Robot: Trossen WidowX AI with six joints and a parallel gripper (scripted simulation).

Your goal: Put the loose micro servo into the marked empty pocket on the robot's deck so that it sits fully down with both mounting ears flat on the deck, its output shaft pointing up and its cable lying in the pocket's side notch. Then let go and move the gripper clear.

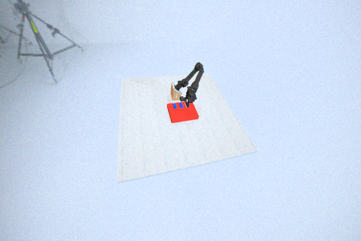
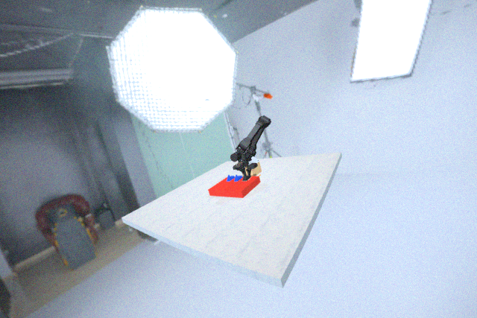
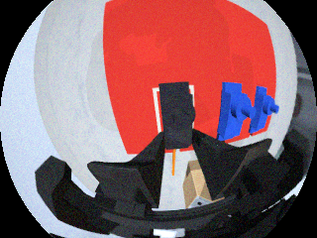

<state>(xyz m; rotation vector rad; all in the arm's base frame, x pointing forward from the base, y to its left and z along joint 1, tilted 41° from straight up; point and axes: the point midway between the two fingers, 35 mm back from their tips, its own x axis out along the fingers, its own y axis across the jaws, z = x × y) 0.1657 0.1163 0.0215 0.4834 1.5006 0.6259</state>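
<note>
Right now my gripper tip is 13 cm short of the red deck, 7 cm to the left of it and 3 cm above it.
</note>
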